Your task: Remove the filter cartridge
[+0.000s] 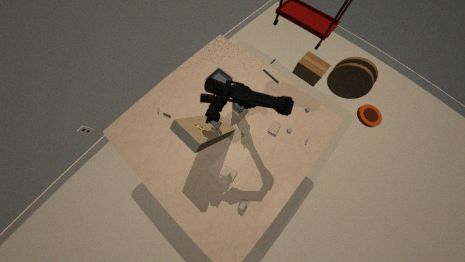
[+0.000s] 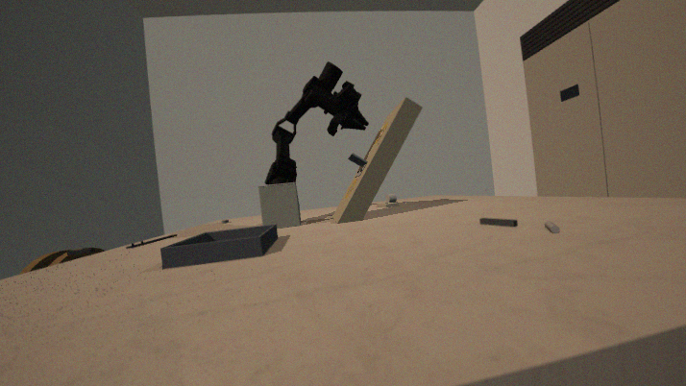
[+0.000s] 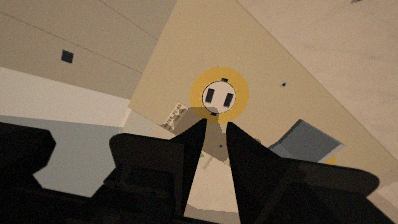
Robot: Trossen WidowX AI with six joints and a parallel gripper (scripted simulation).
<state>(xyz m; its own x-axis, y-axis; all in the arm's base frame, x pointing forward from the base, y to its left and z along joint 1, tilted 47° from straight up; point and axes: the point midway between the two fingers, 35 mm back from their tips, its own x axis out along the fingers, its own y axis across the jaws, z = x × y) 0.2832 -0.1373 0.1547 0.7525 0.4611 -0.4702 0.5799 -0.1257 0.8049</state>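
The round filter cartridge lies 6 cm ahead of my gripper tip, 1 cm to the right of it and 4 cm below it. Round my gripper tip: grey flap (4 cm behind, 1 cm to the right, 13 cm below); then grey tray (35 cm behind, 31 cm to the right, 28 cm below); then beige service panel (1 cm ahead, 1 cm to the right, 11 cm below).
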